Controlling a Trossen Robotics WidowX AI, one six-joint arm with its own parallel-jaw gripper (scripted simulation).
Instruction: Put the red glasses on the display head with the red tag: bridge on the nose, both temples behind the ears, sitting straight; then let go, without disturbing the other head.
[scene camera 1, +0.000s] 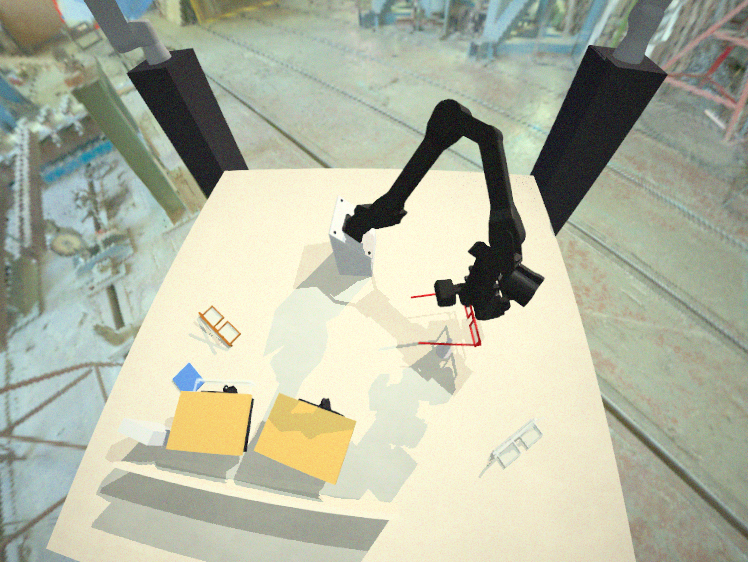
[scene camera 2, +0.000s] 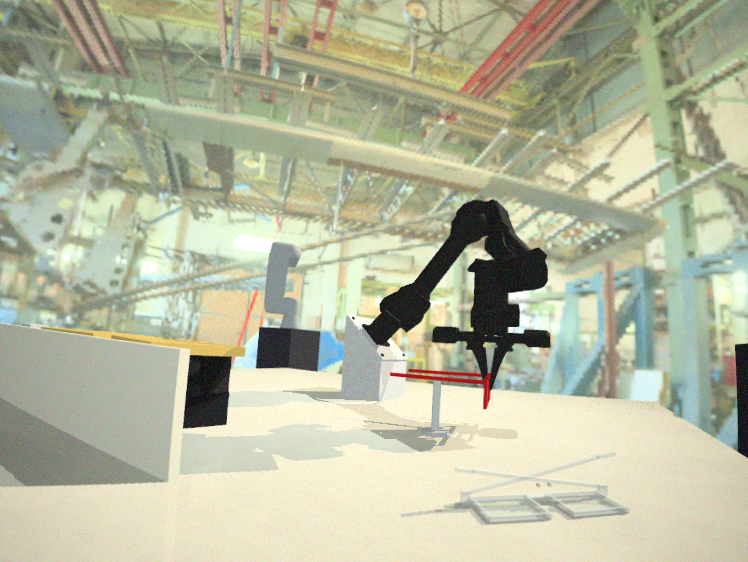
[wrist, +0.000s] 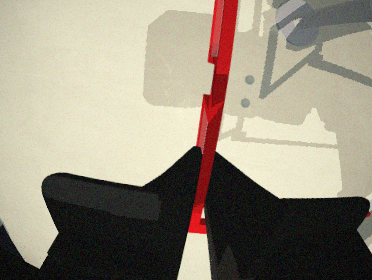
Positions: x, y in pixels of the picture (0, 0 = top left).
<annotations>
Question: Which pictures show the gripper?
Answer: Scene camera 1, scene camera 2 and the wrist view: all of them.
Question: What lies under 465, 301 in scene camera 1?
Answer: The gripper.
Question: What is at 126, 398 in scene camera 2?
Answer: A white slab.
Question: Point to the gripper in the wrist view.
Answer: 201, 155
</annotations>
